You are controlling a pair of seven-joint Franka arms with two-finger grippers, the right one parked.
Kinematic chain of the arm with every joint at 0, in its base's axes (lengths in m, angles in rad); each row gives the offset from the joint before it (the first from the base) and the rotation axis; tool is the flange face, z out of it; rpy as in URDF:
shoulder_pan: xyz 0 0 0.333 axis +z
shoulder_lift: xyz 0 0 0 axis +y
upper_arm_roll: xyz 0 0 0.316 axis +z
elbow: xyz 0.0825 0 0 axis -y
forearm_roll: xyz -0.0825 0 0.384 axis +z
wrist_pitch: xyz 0 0 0 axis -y
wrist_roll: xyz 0.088 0 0 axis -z
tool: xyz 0 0 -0.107 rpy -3.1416 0 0
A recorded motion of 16 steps. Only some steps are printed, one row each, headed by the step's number.
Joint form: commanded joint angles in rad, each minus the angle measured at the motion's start. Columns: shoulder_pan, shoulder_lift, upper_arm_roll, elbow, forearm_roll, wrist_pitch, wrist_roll.
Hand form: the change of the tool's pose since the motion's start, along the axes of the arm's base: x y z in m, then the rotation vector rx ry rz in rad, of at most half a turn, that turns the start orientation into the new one. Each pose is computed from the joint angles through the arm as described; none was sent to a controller.
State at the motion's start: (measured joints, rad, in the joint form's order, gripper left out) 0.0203 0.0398 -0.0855 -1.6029 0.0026 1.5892 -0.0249
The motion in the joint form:
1: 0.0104 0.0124 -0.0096 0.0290 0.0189 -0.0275 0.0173
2: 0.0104 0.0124 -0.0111 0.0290 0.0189 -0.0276 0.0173
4: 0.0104 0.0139 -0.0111 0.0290 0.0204 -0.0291 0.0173
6: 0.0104 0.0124 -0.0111 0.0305 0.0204 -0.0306 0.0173
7: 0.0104 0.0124 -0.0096 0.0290 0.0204 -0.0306 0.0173
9: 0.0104 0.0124 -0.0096 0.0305 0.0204 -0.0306 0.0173
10: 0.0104 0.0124 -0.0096 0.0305 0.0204 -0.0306 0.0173
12: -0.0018 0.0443 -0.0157 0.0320 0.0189 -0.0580 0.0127
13: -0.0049 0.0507 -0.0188 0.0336 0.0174 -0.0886 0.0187
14: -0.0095 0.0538 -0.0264 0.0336 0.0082 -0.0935 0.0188
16: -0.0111 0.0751 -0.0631 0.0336 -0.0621 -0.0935 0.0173
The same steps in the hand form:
1: 0.0018 0.0028 0.0044 0.0170 0.0099 -0.0173
2: 0.0018 0.0020 0.0044 0.0169 0.0099 -0.0188
4: 0.0020 0.0022 0.0035 0.0184 0.0129 -0.0189
6: 0.0015 0.0022 0.0049 0.0185 0.0114 -0.0188
7: 0.0015 0.0030 0.0042 0.0187 0.0129 -0.0174
9: 0.0016 0.0030 0.0049 0.0186 0.0114 -0.0173
10: 0.0016 0.0030 0.0049 0.0186 0.0114 -0.0173
12: 0.0058 -0.0070 -0.0146 0.0178 0.0690 -0.0310
13: 0.0036 -0.0102 -0.0197 0.0175 0.1044 -0.0430
14: 0.0030 -0.0180 -0.0218 0.0085 0.1129 -0.0550
16: 0.0043 -0.0466 -0.0333 -0.0638 0.1405 -0.0886

